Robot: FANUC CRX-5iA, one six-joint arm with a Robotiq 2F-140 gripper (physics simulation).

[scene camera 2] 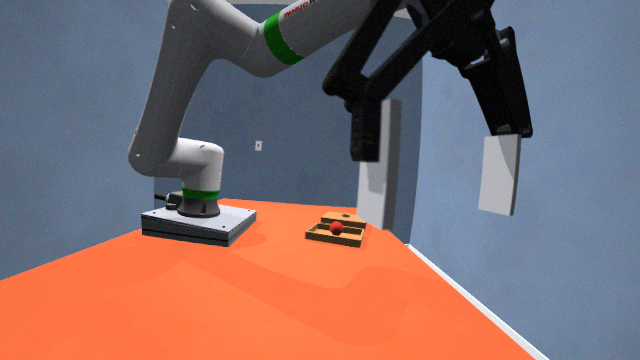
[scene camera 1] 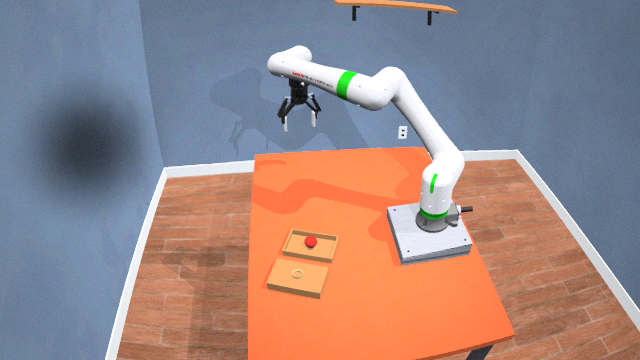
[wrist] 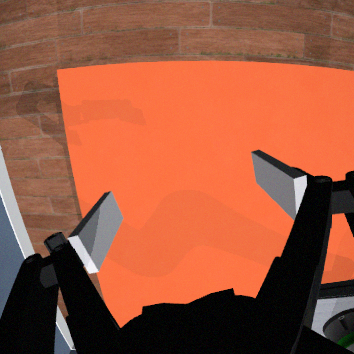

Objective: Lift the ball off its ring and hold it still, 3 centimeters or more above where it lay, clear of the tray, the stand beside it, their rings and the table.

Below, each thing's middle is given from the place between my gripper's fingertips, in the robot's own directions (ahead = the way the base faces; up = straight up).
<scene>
My hand is 6 cm past the tan tray [scene camera 1: 324, 251], 56 cm to the right of it and 21 cm above it. Also, from my hand: tan stand [scene camera 1: 291, 277] 1 cm behind, 74 cm to the left, 19 cm below.
</scene>
